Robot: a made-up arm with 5 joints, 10 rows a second.
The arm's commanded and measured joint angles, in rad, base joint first. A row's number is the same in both.
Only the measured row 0 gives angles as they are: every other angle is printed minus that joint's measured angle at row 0.
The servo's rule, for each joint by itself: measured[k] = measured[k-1] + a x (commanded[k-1-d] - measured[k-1]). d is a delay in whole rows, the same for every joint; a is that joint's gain. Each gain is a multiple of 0.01, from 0.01 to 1. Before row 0 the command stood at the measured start. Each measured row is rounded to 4 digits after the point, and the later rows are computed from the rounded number. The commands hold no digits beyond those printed.
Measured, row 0:
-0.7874, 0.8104, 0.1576, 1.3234, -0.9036
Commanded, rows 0 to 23:
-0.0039, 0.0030, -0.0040, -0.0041, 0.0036
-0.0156, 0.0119, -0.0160, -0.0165, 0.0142
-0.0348, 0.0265, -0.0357, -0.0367, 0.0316
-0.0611, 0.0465, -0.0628, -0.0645, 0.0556
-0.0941, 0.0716, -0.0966, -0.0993, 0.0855
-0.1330, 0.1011, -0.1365, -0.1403, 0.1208
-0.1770, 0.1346, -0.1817, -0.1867, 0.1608
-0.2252, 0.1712, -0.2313, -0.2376, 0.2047
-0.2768, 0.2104, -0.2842, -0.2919, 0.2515
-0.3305, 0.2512, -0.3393, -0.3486, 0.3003
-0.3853, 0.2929, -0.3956, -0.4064, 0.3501
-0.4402, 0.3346, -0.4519, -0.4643, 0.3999
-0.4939, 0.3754, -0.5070, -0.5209, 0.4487
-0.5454, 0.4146, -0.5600, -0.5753, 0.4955
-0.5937, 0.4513, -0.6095, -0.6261, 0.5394
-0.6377, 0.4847, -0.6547, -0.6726, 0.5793
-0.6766, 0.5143, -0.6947, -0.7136, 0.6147
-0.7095, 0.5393, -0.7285, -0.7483, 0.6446
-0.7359, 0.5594, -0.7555, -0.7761, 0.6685
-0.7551, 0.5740, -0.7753, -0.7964, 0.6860
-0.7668, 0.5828, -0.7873, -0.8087, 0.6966
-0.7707, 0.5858, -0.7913, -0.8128, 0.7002
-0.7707, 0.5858, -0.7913, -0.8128, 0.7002
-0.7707, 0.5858, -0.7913, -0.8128, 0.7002
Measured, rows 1 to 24:
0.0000, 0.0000, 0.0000, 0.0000, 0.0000
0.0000, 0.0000, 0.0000, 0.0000, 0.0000
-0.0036, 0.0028, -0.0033, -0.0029, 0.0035
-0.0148, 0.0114, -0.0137, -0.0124, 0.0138
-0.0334, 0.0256, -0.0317, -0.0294, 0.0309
-0.0592, 0.0452, -0.0572, -0.0540, 0.0546
-0.0917, 0.0700, -0.0895, -0.0857, 0.0843
-0.1301, 0.0992, -0.1280, -0.1239, 0.1193
-0.1737, 0.1325, -0.1720, -0.1679, 0.1591
-0.2216, 0.1689, -0.2206, -0.2167, 0.2029
-0.2729, 0.2079, -0.2728, -0.2693, 0.2496
-0.3265, 0.2486, -0.3273, -0.3248, 0.2983
-0.3812, 0.2902, -0.3833, -0.3819, 0.3480
-0.4361, 0.3319, -0.4396, -0.4396, 0.3978
-0.4899, 0.3728, -0.4949, -0.4965, 0.4467
-0.5415, 0.4121, -0.5483, -0.5517, 0.4935
-0.5900, 0.4489, -0.5985, -0.6038, 0.5376
-0.6344, 0.4826, -0.6446, -0.6520, 0.5776
-0.6736, 0.5124, -0.6857, -0.6951, 0.6132
-0.7070, 0.5377, -0.7208, -0.7323, 0.6433
-0.7339, 0.5581, -0.7493, -0.7630, 0.6675
-0.7536, 0.5730, -0.7706, -0.7864, 0.6853
-0.7659, 0.5822, -0.7843, -0.8020, 0.6961
-0.7704, 0.5856, -0.7900, -0.8096, 0.7000
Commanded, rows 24 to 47:
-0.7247, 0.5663, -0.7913, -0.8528, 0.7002
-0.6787, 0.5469, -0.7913, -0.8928, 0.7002
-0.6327, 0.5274, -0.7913, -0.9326, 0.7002
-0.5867, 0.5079, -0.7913, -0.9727, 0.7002
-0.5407, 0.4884, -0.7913, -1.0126, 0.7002
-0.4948, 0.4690, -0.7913, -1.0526, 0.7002
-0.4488, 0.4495, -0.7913, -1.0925, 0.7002
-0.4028, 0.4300, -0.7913, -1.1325, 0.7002
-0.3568, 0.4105, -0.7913, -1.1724, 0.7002
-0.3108, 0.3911, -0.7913, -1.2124, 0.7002
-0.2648, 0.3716, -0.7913, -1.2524, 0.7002
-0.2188, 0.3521, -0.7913, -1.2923, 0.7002
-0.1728, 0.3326, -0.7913, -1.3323, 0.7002
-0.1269, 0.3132, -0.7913, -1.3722, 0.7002
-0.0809, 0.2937, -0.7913, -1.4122, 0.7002
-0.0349, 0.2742, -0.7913, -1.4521, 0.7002
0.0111, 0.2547, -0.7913, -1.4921, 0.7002
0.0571, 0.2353, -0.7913, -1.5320, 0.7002
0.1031, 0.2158, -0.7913, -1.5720, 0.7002
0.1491, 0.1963, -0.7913, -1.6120, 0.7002
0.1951, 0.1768, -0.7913, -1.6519, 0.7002
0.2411, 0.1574, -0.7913, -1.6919, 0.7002
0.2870, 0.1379, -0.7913, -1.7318, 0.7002
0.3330, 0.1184, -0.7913, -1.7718, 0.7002
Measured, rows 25 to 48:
-0.7707, 0.5858, -0.7911, -0.8118, 0.7002
-0.7707, 0.5858, -0.7913, -0.8125, 0.7002
-0.7279, 0.5675, -0.7913, -0.8407, 0.7002
-0.6821, 0.5481, -0.7913, -0.8772, 0.7002
-0.6362, 0.5286, -0.7913, -0.9160, 0.7002
-0.5902, 0.5091, -0.7913, -0.9557, 0.7002
-0.5442, 0.4896, -0.7913, -0.9955, 0.7002
-0.4983, 0.4702, -0.7913, -1.0355, 0.7002
-0.4523, 0.4507, -0.7913, -1.0754, 0.7002
-0.4063, 0.4312, -0.7913, -1.1154, 0.7002
-0.3603, 0.4117, -0.7913, -1.1553, 0.7002
-0.3143, 0.3923, -0.7913, -1.1953, 0.7002
-0.2683, 0.3728, -0.7913, -1.2353, 0.7002
-0.2223, 0.3533, -0.7913, -1.2752, 0.7002
-0.1763, 0.3338, -0.7913, -1.3152, 0.7002
-0.1304, 0.3144, -0.7913, -1.3551, 0.7002
-0.0844, 0.2949, -0.7913, -1.3951, 0.7002
-0.0384, 0.2754, -0.7913, -1.4350, 0.7002
0.0076, 0.2559, -0.7913, -1.4750, 0.7002
0.0536, 0.2365, -0.7913, -1.5149, 0.7002
0.0996, 0.2170, -0.7913, -1.5549, 0.7002
0.1456, 0.1975, -0.7913, -1.5949, 0.7002
0.1916, 0.1780, -0.7913, -1.6348, 0.7002
0.2376, 0.1586, -0.7913, -1.6748, 0.7002

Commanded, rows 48 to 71:
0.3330, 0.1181, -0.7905, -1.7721, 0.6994
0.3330, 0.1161, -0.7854, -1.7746, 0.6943
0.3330, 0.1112, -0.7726, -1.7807, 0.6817
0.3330, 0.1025, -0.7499, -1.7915, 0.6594
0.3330, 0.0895, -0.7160, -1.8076, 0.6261
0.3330, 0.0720, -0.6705, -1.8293, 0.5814
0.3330, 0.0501, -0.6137, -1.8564, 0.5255
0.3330, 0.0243, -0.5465, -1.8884, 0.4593
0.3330, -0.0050, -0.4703, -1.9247, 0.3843
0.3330, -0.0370, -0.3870, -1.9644, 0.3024
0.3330, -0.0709, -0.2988, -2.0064, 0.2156
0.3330, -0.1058, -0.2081, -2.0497, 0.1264
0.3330, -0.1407, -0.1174, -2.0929, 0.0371
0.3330, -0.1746, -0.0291, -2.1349, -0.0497
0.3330, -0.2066, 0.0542, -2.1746, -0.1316
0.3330, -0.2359, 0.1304, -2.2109, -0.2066
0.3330, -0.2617, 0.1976, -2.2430, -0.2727
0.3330, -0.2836, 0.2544, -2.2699, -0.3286
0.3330, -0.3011, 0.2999, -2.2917, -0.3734
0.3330, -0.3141, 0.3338, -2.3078, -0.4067
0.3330, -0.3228, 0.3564, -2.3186, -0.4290
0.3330, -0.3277, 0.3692, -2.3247, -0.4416
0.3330, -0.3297, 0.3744, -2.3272, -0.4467
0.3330, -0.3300, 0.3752, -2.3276, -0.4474
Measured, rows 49 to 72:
0.2835, 0.1391, -0.7913, -1.7147, 0.7002
0.3295, 0.1196, -0.7913, -1.7547, 0.7002
0.3328, 0.1182, -0.7906, -1.7669, 0.6994
0.3330, 0.1162, -0.7863, -1.7723, 0.6945
0.3330, 0.1115, -0.7751, -1.7782, 0.6822
0.3330, 0.1030, -0.7544, -1.7875, 0.6603
0.3330, 0.0903, -0.7229, -1.8016, 0.6275
0.3330, 0.0731, -0.6799, -1.8210, 0.5832
0.3330, 0.0515, -0.6256, -1.8458, 0.5278
0.3330, 0.0259, -0.5607, -1.8756, 0.4620
0.3330, -0.0031, -0.4866, -1.9100, 0.3874
0.3330, -0.0350, -0.4049, -1.9481, 0.3058
0.3330, -0.0687, -0.3179, -1.9889, 0.2192
0.3330, -0.1036, -0.2279, -2.0315, 0.1301
0.3330, -0.1385, -0.1373, -2.0745, 0.0408
0.3330, -0.1724, -0.0486, -2.1168, -0.0461
0.3330, -0.2045, 0.0357, -2.1573, -0.1282
0.3330, -0.2340, 0.1134, -2.1948, -0.2035
0.3330, -0.2600, 0.1824, -2.2285, -0.2699
0.3330, -0.2822, 0.2414, -2.2575, -0.3263
0.3330, -0.3000, 0.2894, -2.2814, -0.3715
0.3330, -0.3133, 0.3258, -2.2999, -0.4053
0.3330, -0.3222, 0.3509, -2.3130, -0.4281
0.3330, -0.3274, 0.3659, -2.3212, -0.4411

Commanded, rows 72 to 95:
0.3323, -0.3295, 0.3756, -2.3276, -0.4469
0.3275, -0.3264, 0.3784, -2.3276, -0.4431
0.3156, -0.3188, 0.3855, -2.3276, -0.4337
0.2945, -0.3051, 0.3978, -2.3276, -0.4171
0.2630, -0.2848, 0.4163, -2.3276, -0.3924
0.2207, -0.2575, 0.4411, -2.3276, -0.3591
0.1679, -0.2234, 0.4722, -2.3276, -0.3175
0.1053, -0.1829, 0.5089, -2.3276, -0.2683
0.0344, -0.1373, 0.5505, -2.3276, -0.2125
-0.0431, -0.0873, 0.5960, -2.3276, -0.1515
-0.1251, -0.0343, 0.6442, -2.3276, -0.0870
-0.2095, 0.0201, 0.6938, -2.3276, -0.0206
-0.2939, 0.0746, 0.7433, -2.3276, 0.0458
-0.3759, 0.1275, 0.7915, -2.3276, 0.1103
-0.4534, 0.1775, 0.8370, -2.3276, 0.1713
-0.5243, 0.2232, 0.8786, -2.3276, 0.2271
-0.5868, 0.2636, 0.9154, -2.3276, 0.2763
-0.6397, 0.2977, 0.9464, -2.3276, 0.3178
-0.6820, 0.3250, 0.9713, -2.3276, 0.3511
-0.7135, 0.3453, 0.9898, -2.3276, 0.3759
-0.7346, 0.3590, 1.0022, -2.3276, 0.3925
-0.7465, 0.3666, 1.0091, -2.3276, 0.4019
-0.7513, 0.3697, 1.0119, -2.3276, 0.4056
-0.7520, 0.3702, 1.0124, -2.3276, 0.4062
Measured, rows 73 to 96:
0.3330, -0.3296, 0.3729, -2.3254, -0.4465
0.3330, -0.3300, 0.3748, -2.3269, -0.4474
0.3323, -0.3295, 0.3755, -2.3274, -0.4469
0.3278, -0.3266, 0.3779, -2.3275, -0.4433
0.3165, -0.3193, 0.3841, -2.3276, -0.4341
0.2960, -0.3060, 0.3953, -2.3276, -0.4178
0.2653, -0.2861, 0.4125, -2.3276, -0.3934
0.2238, -0.2592, 0.4360, -2.3276, -0.3605
0.1718, -0.2255, 0.4657, -2.3276, -0.3192
0.1100, -0.1855, 0.5011, -2.3276, -0.2703
0.0397, -0.1402, 0.5416, -2.3276, -0.2148
-0.0373, -0.0905, 0.5862, -2.3276, -0.1540
-0.1190, -0.0377, 0.6338, -2.3276, -0.0897
-0.2032, 0.0166, 0.6830, -2.3276, -0.0234
-0.2876, 0.0711, 0.7324, -2.3276, 0.0430
-0.3697, 0.1241, 0.7809, -2.3276, 0.1076
-0.4475, 0.1743, 0.8269, -2.3276, 0.1688
-0.5189, 0.2203, 0.8693, -2.3276, 0.2248
-0.5820, 0.2610, 0.9071, -2.3276, 0.2742
-0.6357, 0.2955, 0.9393, -2.3276, 0.3161
-0.6788, 0.3232, 0.9655, -2.3276, 0.3497
-0.7111, 0.3440, 0.9854, -2.3276, 0.3749
-0.7330, 0.3581, 0.9992, -2.3276, 0.3918
-0.7456, 0.3661, 1.0073, -2.3276, 0.4015

